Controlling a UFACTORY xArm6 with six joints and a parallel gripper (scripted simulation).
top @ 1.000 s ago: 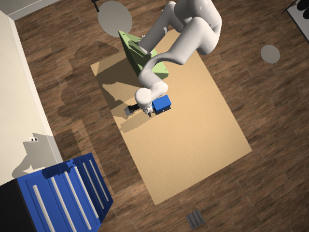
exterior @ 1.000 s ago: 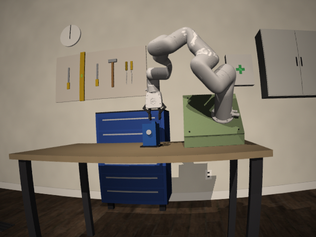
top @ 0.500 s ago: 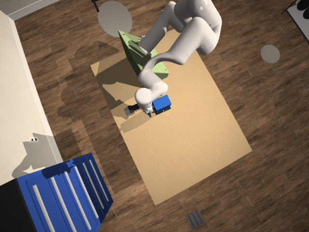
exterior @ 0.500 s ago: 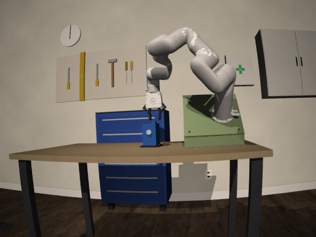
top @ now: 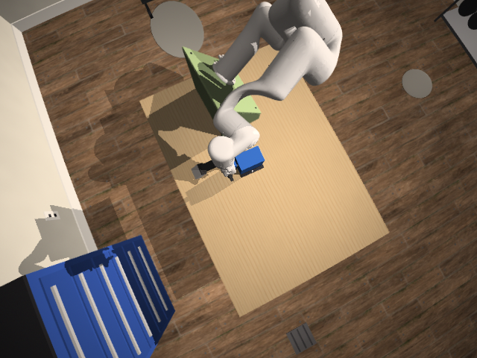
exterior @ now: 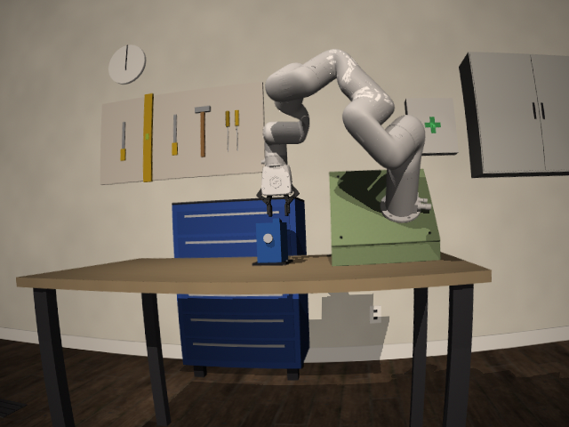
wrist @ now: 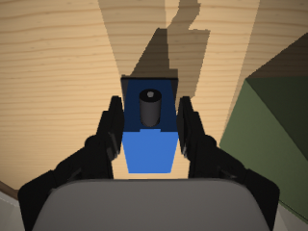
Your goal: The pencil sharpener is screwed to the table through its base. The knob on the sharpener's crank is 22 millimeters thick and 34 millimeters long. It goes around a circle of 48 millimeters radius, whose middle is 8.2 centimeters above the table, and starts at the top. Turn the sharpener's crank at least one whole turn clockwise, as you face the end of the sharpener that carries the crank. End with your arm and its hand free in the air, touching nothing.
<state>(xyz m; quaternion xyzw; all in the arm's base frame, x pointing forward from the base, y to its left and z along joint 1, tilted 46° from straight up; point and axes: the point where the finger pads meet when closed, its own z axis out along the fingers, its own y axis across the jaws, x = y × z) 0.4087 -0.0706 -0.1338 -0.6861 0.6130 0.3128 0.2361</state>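
The dark crank knob lies 20 mm to the left of my hand and 40 mm below it. Round my hand: crank: 20 mm to the left, 40 mm below.
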